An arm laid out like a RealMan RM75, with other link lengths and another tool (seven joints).
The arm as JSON. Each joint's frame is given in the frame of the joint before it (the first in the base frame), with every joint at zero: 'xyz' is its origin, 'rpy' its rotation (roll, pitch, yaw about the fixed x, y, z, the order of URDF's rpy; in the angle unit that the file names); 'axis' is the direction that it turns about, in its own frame. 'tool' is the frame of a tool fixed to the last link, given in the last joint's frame.
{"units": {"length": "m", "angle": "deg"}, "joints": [
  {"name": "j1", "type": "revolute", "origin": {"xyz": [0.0, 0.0, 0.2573], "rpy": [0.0, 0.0, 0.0]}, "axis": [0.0, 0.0, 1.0]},
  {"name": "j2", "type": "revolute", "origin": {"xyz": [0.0, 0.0, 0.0], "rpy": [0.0, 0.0, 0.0]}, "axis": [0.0, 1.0, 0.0]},
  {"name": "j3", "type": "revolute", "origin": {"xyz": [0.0, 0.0, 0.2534], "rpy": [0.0, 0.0, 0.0]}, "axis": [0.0, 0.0, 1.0]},
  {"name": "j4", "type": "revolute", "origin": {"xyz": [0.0, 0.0, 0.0], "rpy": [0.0, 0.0, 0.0]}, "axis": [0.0, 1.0, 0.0]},
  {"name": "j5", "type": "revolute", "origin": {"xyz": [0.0, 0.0, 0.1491], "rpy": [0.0, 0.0, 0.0]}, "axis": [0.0, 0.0, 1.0]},
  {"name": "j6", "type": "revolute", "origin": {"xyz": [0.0, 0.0, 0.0], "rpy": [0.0, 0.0, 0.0]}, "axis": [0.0, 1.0, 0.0]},
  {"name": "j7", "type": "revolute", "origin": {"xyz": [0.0, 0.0, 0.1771], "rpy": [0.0, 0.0, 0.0]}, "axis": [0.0, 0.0, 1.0]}
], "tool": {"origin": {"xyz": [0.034, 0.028, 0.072], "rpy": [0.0, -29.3, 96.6]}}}
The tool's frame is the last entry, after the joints.
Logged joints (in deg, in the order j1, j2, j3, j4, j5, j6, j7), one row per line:
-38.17, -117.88, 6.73, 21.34, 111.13, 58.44, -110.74
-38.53, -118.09, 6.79, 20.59, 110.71, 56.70, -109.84
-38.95, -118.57, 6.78, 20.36, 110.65, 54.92, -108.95
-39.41, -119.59, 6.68, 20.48, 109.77, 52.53, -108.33
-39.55, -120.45, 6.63, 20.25, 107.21, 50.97, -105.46
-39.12, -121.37, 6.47, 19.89, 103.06, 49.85, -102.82
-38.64, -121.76, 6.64, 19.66, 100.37, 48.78, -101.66
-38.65, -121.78, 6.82, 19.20, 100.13, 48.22, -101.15
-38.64, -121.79, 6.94, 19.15, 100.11, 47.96, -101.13
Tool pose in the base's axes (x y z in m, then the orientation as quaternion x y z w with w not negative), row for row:
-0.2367, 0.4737, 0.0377, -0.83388, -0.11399, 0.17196, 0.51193
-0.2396, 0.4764, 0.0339, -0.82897, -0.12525, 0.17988, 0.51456
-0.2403, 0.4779, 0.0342, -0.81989, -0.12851, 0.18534, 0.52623
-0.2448, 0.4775, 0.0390, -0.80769, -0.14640, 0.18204, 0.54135
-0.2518, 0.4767, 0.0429, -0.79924, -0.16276, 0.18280, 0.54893
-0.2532, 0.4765, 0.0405, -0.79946, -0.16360, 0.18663, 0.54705
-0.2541, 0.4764, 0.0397, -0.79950, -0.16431, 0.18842, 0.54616
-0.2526, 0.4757, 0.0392, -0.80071, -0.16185, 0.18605, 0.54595
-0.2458, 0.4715, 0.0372, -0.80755, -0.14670, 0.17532, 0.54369
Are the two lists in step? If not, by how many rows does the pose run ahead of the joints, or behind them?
The pose runs 2 rows ahead of the joints: the pose in row i belongs to the joints in row i + 2.
